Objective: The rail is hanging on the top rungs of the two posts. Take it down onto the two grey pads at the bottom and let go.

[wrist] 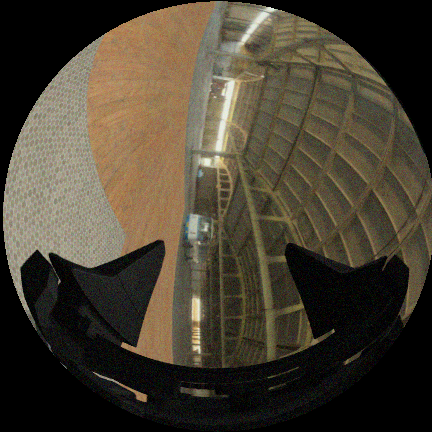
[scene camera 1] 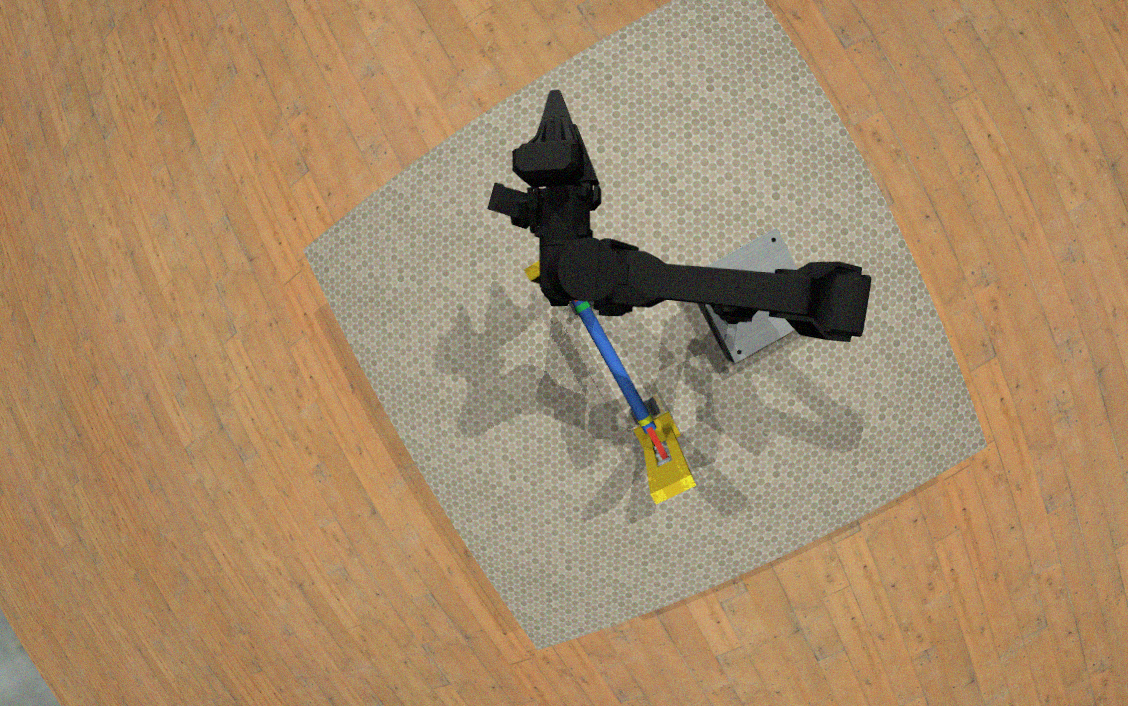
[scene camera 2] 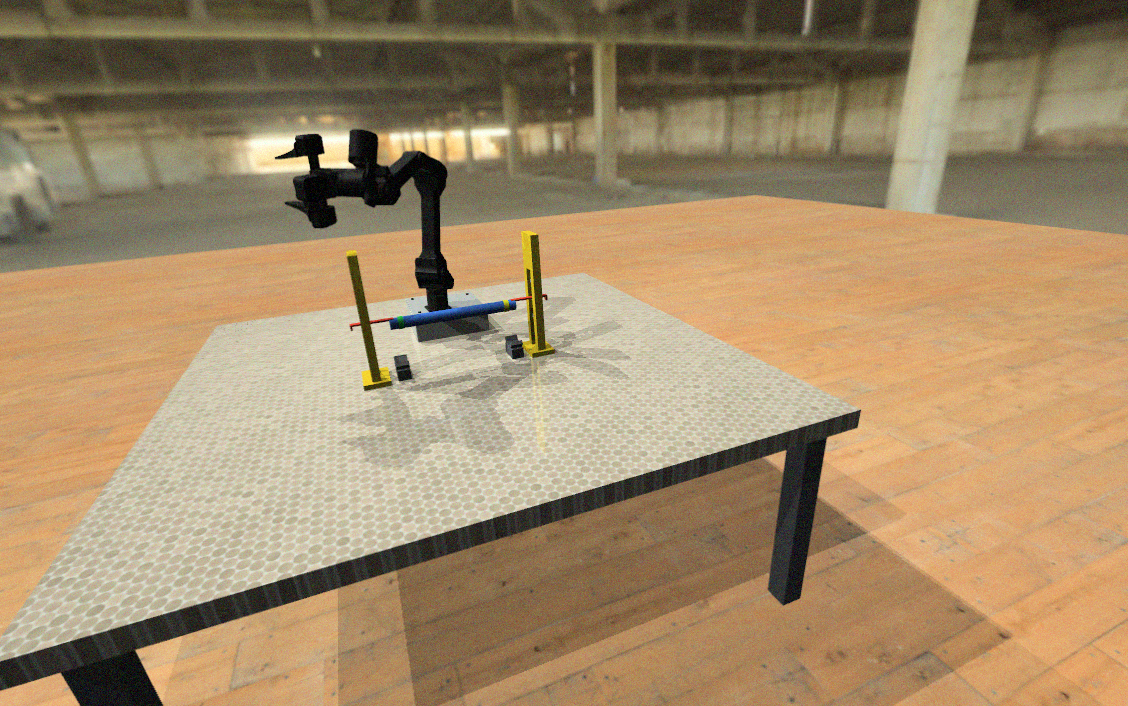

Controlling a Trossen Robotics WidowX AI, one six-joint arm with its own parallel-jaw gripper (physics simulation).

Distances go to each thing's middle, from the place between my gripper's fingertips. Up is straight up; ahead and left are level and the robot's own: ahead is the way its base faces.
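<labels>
Blue rail (scene camera 1: 644,418): 320 mm below my hand, 300 mm to the left of it, 150 mm ahead of it.
</labels>
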